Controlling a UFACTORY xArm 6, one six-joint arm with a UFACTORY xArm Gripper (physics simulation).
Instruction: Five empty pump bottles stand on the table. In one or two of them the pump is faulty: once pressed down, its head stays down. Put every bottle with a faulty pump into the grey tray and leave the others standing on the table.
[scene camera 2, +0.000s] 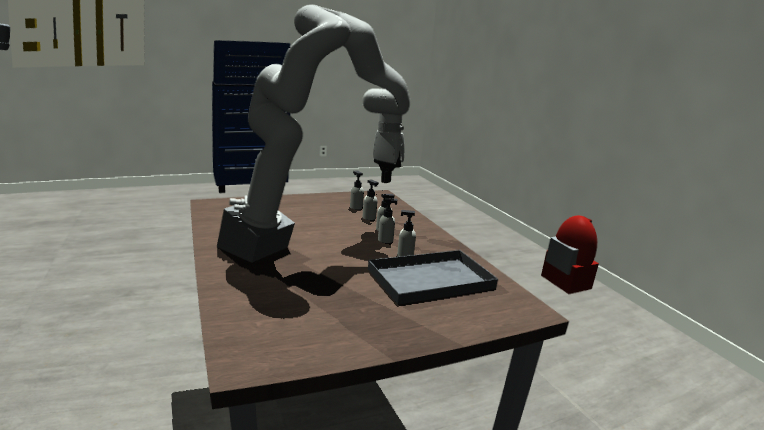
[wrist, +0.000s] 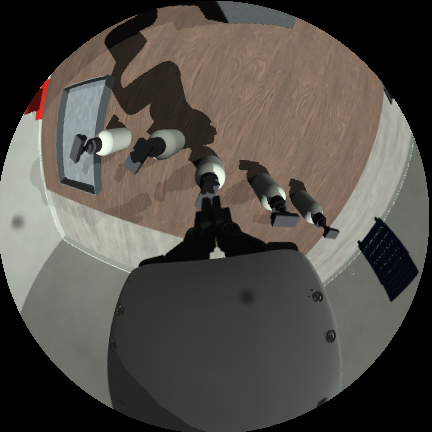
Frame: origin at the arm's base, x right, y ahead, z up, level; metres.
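Where they show: gripper, fingertip midpoint: (scene camera 2: 385, 182) (wrist: 212, 208); arm's base, origin of the base link: (scene camera 2: 259, 215).
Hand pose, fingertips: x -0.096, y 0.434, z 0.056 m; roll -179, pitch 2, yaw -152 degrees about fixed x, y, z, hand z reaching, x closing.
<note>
Things, the pixels of their top centre, and the offset from my fingertips. Level surfaces: height alone.
- second bottle, middle of its top: (wrist: 137, 152) (scene camera 2: 389, 199) dx +0.096, dy -0.027, dz -0.026 m
- middle bottle, middle of its top: (wrist: 207, 192) (scene camera 2: 386, 194) dx +0.006, dy +0.003, dz -0.041 m
- farthest, middle of its top: (wrist: 330, 234) (scene camera 2: 358, 172) dx -0.232, dy -0.010, dz -0.026 m
- grey tray, middle of its top: (scene camera 2: 432, 269) (wrist: 71, 137) dx +0.384, dy -0.013, dz -0.136 m
- wooden table, its level: dz -0.166 m
Five pale pump bottles with black pumps stand upright in a row. The bottle nearest the tray (scene camera 2: 406, 243) (wrist: 117, 141) has a raised head with its stem showing. The second bottle (scene camera 2: 386, 228) (wrist: 172, 143) has its head close to its collar. The middle bottle (scene camera 2: 379, 219) (wrist: 212, 166) is partly hidden behind the second in the scene view; its head height is unclear. The fourth (scene camera 2: 369, 208) (wrist: 265, 187) and the farthest (scene camera 2: 356, 197) (wrist: 306, 204) have raised heads. My gripper (scene camera 2: 386, 180) (wrist: 212, 208) is shut and empty, a little above the middle bottle's head. The grey tray (scene camera 2: 449, 296) (wrist: 107, 90) is empty.
The wooden table (scene camera 2: 299, 341) (wrist: 300, 90) carries the arm's base (scene camera 2: 253, 235) on its left side. The tray lies close to the nearest bottle. A blue cabinet (scene camera 2: 229, 122) (wrist: 387, 260) stands beyond the table, and a red object (scene camera 2: 577, 240) is off its right side.
</note>
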